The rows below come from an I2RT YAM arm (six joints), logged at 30 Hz.
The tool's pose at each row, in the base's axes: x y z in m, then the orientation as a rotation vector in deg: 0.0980, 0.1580, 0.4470, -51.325, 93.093, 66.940; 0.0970, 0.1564, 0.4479, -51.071, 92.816, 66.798; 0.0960, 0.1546, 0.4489, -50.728, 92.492, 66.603; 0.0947, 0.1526, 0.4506, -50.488, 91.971, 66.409; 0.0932, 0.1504, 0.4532, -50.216, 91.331, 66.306; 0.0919, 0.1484, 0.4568, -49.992, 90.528, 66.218; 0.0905, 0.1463, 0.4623, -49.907, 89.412, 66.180; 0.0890, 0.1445, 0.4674, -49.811, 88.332, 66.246; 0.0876, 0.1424, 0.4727, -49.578, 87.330, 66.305
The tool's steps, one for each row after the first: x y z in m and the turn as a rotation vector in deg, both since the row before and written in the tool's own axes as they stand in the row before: -0.0005, 0.0007, -0.0019, 0.162, -0.338, -0.127; -0.0006, 0.0007, -0.0021, 0.231, -0.420, -0.146; -0.0011, 0.0011, -0.0025, 0.142, -0.503, -0.293; -0.0020, 0.0015, -0.0028, 0.072, -0.612, -0.293; -0.0030, 0.0016, -0.0026, 0.005, -0.703, -0.391; -0.0048, 0.0021, -0.0029, -0.164, -0.853, -0.584; -0.0045, 0.0022, -0.0025, -0.224, -0.838, -0.500; -0.0048, 0.0020, -0.0027, -0.137, -0.859, -0.408
